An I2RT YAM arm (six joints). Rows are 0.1 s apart.
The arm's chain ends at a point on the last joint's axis. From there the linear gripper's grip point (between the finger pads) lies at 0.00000 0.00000 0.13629 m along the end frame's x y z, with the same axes.
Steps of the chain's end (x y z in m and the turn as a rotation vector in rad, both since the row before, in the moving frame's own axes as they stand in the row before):
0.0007 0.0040 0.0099 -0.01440 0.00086 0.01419
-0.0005 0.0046 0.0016 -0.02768 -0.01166 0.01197
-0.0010 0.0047 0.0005 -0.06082 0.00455 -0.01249
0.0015 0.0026 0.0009 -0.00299 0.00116 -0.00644
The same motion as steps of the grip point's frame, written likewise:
0.0008 0.0060 0.0099 -0.01440 0.00086 0.01419
-0.0021 0.0084 0.0015 -0.02768 -0.01166 0.01197
-0.0003 0.0130 0.0002 -0.06082 0.00455 -0.01249
0.0017 0.0030 0.0009 -0.00299 0.00116 -0.00644

